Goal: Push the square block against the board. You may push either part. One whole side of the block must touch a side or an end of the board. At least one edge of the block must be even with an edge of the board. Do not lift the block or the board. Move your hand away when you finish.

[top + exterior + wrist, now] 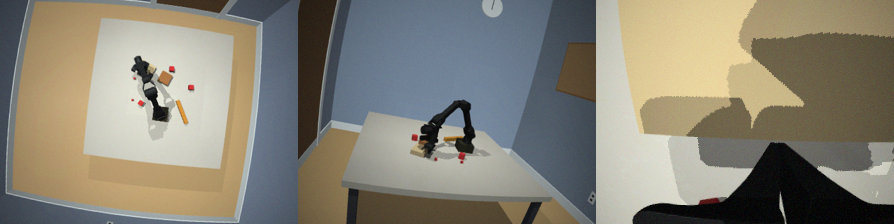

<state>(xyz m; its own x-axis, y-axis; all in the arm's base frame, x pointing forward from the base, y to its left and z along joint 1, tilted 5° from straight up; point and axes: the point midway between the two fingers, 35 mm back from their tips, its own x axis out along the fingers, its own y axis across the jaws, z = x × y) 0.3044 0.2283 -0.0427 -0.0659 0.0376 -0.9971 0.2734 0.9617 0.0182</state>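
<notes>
My gripper tip is now 200 mm to the left of the square brown block, 20 mm short of it and 10 mm below it. Also, from my gripper tip: orange board: 420 mm to the right, 240 mm behind, 10 mm above; then cream board: 60 mm ahead, 20 mm to the right, 10 mm above.
</notes>
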